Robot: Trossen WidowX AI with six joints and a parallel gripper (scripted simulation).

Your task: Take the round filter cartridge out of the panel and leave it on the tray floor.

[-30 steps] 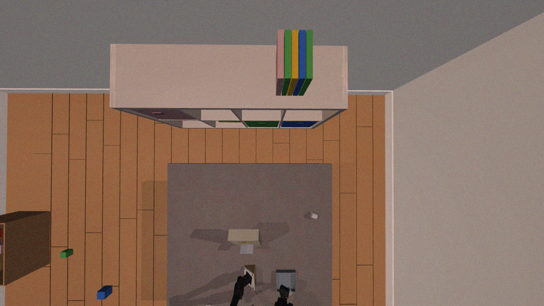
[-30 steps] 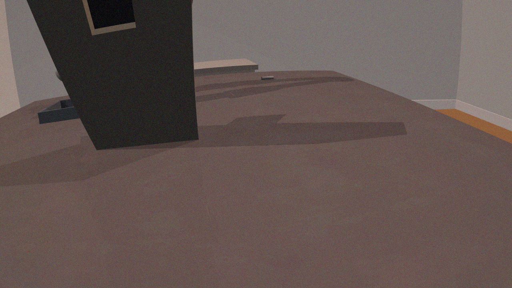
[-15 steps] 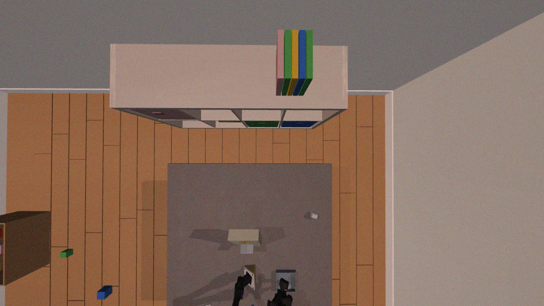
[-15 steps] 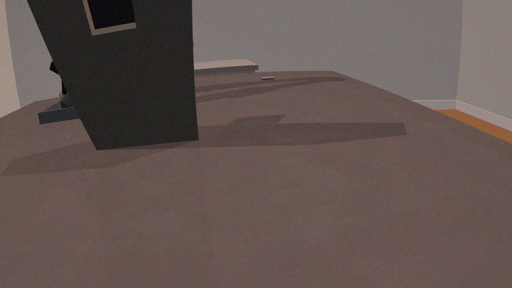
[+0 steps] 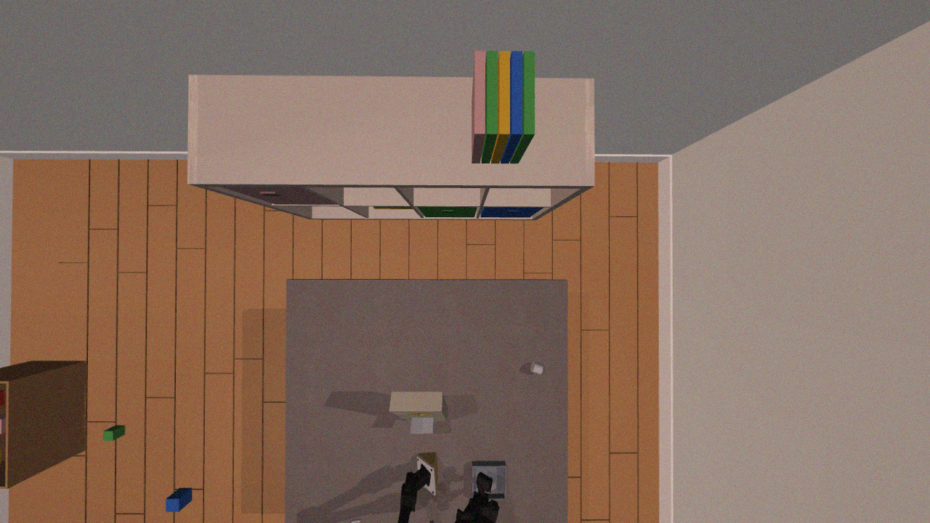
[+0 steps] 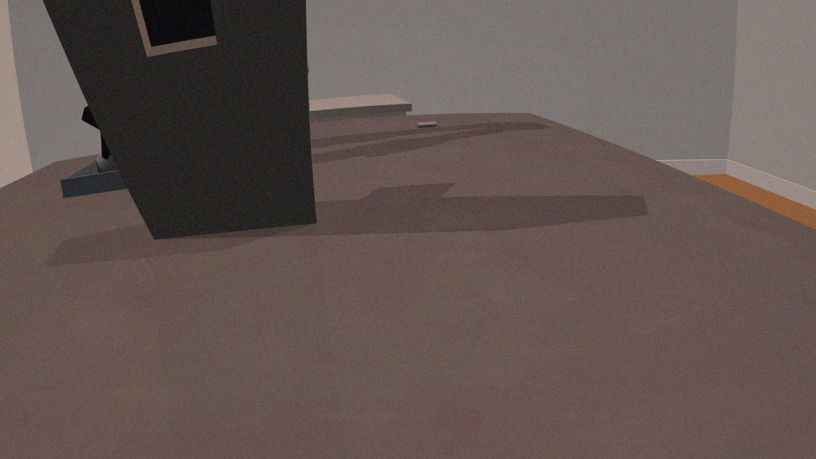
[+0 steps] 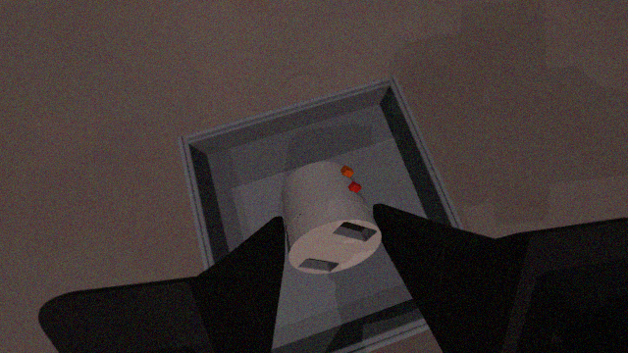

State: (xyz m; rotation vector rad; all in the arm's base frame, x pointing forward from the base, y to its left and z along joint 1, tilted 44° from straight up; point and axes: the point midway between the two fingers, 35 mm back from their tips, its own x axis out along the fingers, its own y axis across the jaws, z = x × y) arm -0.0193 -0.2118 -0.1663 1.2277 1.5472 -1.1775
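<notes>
My gripper tip is now 1 cm to the right of the round filter cartridge and 1 cm above it. The rest, counted from my gripper tip: beige service panel (35 cm ahead, 33 cm to the left, 11 cm above); then grey tray (4 cm below); then small grey ledge (32 cm to the left, 30 cm ahead, 9 cm above).
</notes>
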